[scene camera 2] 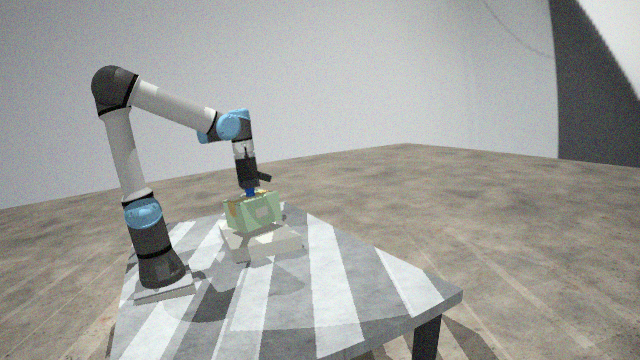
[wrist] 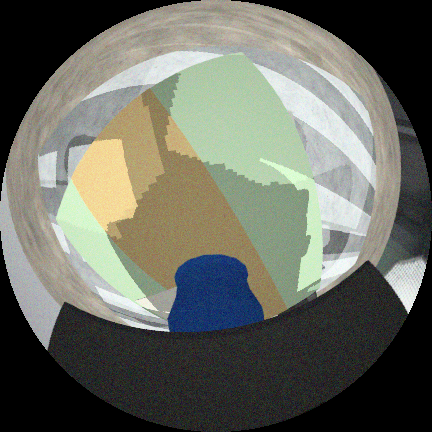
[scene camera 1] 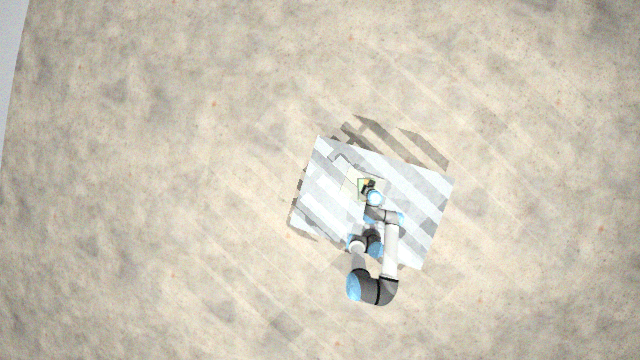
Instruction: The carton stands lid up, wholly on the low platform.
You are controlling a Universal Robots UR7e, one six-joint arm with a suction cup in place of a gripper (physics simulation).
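Places are measured from the arm's base along level axes (x right, y ahead, z up), in millimetres.
Pixels of known places: hand at its tool point: (scene camera 2: 251, 199) (wrist: 209, 262); arm's base at its link origin: (scene camera 2: 163, 276) (scene camera 1: 371, 236).
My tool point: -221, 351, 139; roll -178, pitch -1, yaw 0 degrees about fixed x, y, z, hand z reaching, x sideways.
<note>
Ahead of a thing's pixels: the offset from my tool point to its top centre, as dx, dy, dz. "pt": to the spot under its first point. Level surfaces: height alone.
The carton {+3, -3, +17} (scene camera 2: 253, 213) (wrist: 233, 116) is pale green with a tan tape strip {pt -4, +36, +14} (wrist: 181, 209) along its lid, and the lid faces up. It sits on top of the low pale platform {-11, -2, -115} (scene camera 2: 268, 243) (scene camera 1: 350, 180) on the striped table; from above, only a green and orange corner of the carton (scene camera 1: 361, 183) shows beside the wrist. I cannot tell whether its base rests fully on the platform or hangs just over it. My blue suction cup (scene camera 2: 249, 191) (wrist: 213, 294) presses down on the lid at the tape strip, near the carton's back edge.
The table {dz -163} (scene camera 2: 331, 286) (scene camera 1: 416, 188) carries grey and white light stripes. The arm's base (scene camera 2: 158, 268) stands on a small plate at the table's left side, close to the platform. The table's edge and one dark leg (scene camera 2: 426, 342) lie at the front right.
</note>
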